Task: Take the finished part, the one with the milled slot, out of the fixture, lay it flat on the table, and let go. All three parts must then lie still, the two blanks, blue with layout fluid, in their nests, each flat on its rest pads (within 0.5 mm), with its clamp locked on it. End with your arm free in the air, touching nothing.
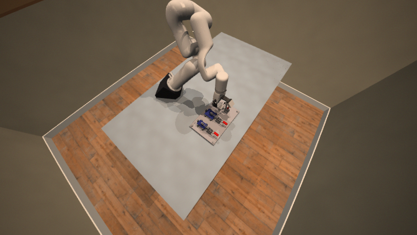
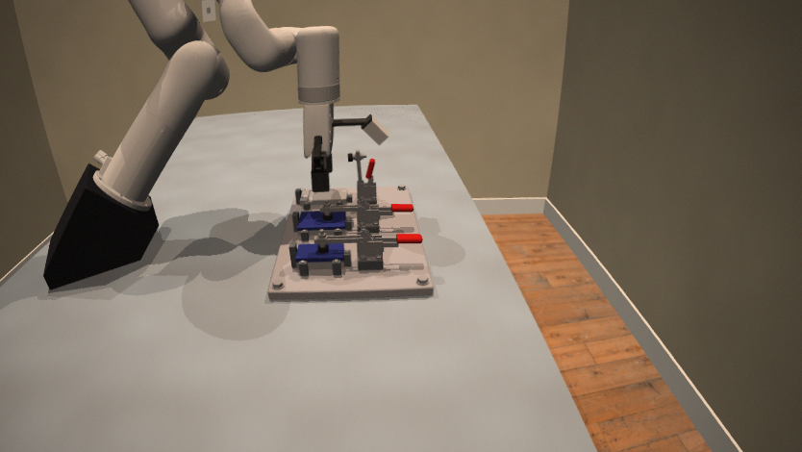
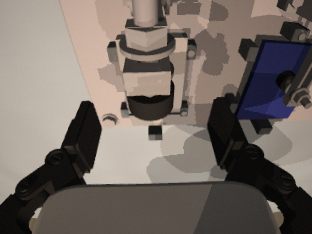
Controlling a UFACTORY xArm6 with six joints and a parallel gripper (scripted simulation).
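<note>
Now: hand 40 mm above the finished part and 10 mm past it. From my hand the other things lie so: fixture plate 90 mm to the right, 80 mm ahead, 60 mm below.
</note>
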